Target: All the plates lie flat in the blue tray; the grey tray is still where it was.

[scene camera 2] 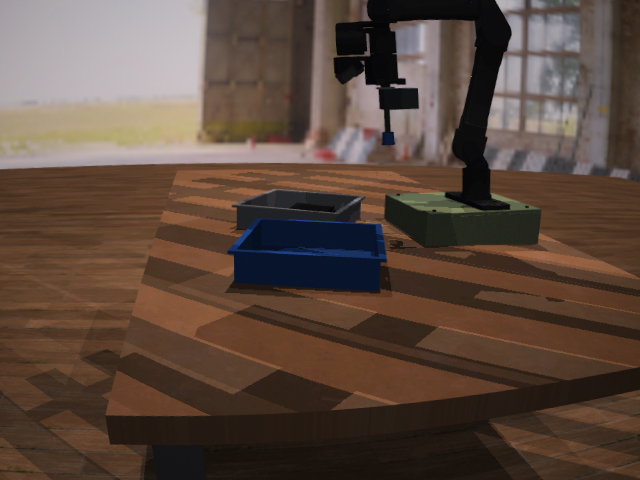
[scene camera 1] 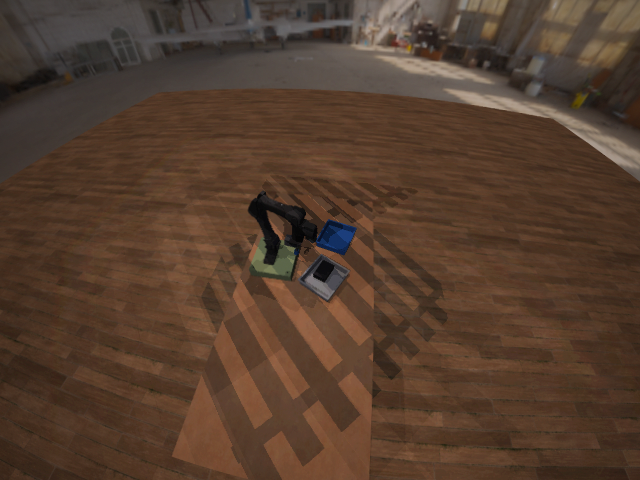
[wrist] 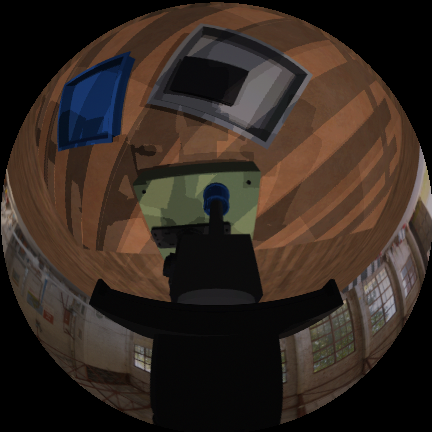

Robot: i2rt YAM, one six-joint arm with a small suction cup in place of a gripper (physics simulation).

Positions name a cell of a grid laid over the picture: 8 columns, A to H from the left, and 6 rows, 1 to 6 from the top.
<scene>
My suction cup (scene camera 2: E2) holds nothing. The cup is 25 cm from the middle of a grey tray (scene camera 2: D3). A blue tray (scene camera 2: D4) rests on the table.
The blue tray is seen too in scene camera 1 (scene camera 1: E3) and in the wrist view (wrist: B2). The grey tray also shows in scene camera 1 (scene camera 1: E4) and in the wrist view (wrist: F2). My suction cup shows as well in the wrist view (wrist: D3).
</scene>
